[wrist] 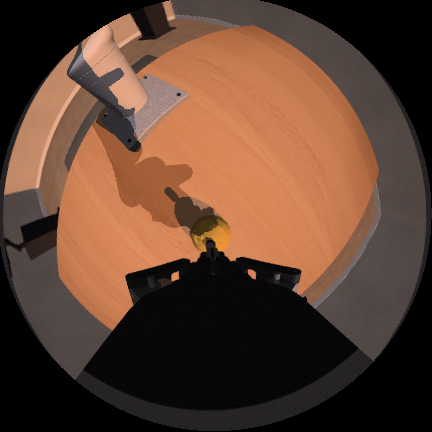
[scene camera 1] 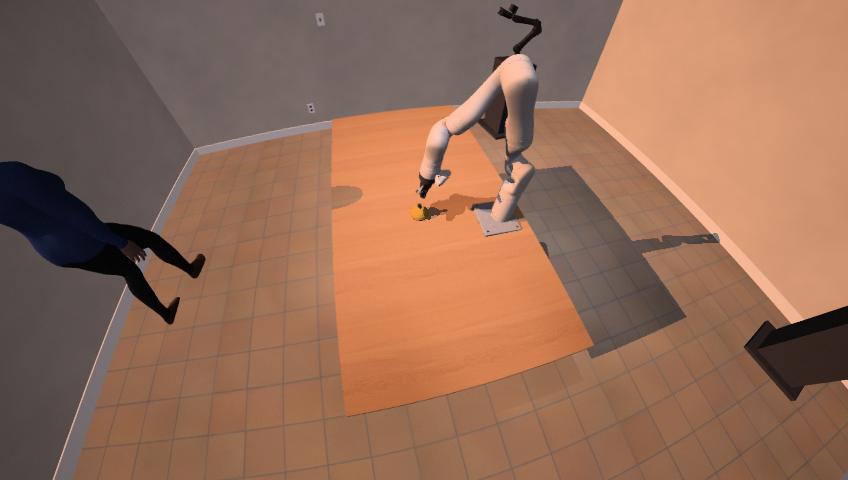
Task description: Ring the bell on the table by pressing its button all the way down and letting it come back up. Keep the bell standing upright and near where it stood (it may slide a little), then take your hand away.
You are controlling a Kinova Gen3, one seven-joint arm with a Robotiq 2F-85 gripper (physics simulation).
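Places are measured from the arm's base along level axes (x left, y back, z up), in centimetres.
Where they show: gripper, fingertip midpoint: (wrist: 211, 254) (scene camera 1: 422, 197); arm's base, link origin: (wrist: 131, 102) (scene camera 1: 500, 214).
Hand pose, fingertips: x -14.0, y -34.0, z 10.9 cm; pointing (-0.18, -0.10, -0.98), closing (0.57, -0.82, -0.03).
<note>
Each offset is from my fingertips to the top centre of the thing. Level surfaces: height alone.
The yellow bell {dy -0.8, dx -1.7, dz -5.9 cm} (scene camera 1: 418, 213) (wrist: 215, 234) stands upright on the wooden table {dz -12.5 cm} (scene camera 1: 410, 285) (wrist: 280, 150), in front of the robot's base. Its dark button {dy -0.8, dx -1.7, dz -5.9 cm} (scene camera 1: 419, 205) (wrist: 210, 243) sticks up at the top of the dome. My gripper (scene camera 1: 421, 195) (wrist: 211, 254) is shut with nothing between its fingers. In the scene view it is above the bell, with a small gap between the fingertips and the button. In the wrist view the fingertips overlap the near edge of the bell, and part of the dome is hidden behind them.
The arm's base plate (scene camera 1: 498, 227) (wrist: 160, 97) is fixed to the table, to the right of the bell in the scene view. A person in blue (scene camera 1: 47, 220) stands on the floor at the left. A dark pedestal (scene camera 1: 495, 113) with another arm stands behind the table.
</note>
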